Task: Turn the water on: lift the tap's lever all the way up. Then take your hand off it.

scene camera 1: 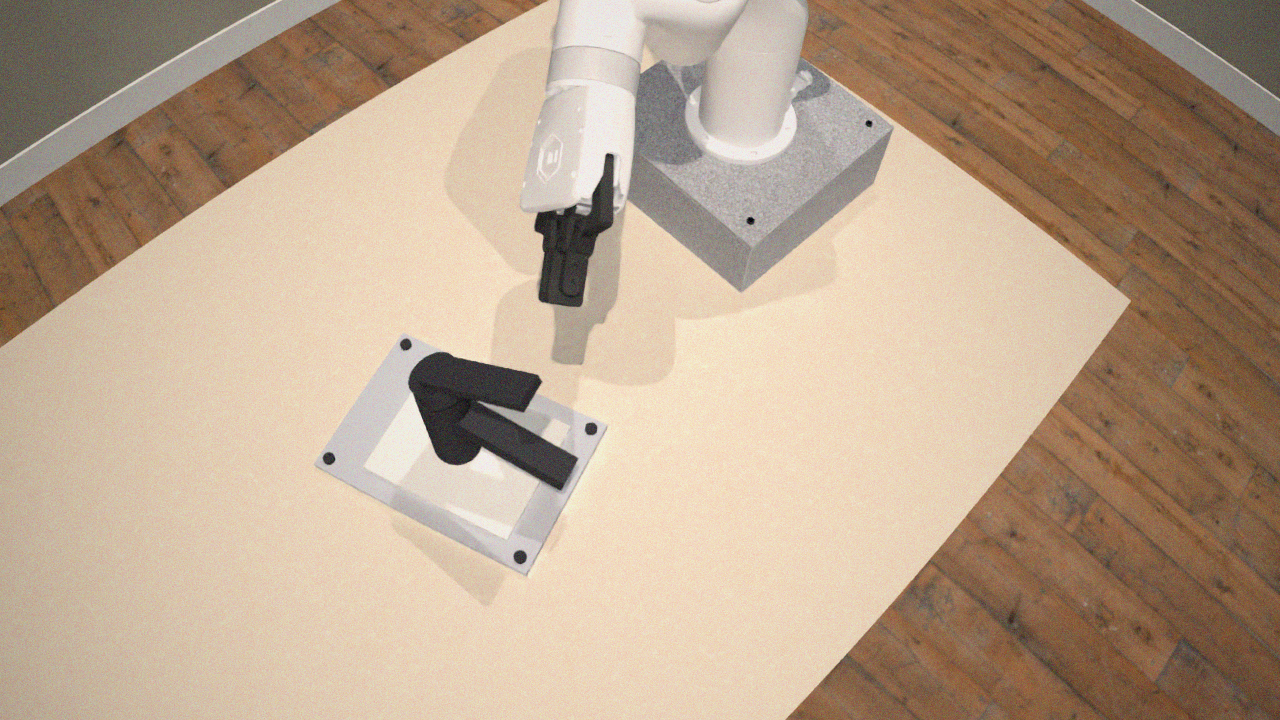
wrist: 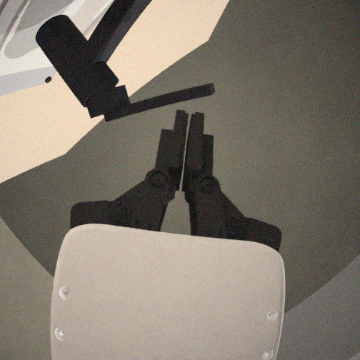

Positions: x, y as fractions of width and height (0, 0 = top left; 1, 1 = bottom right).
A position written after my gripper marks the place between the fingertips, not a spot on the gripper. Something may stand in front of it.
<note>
In view: my gripper (scene camera 1: 0.44, 0.42), a black lever (scene camera 1: 0.34, 0.53) and a grey plate (scene camera 1: 0.27, 0.63).
The black lever also shows in the wrist view (wrist: 0.32, 0.29). My gripper shows as well in the wrist view (wrist: 0.52, 0.35).
</note>
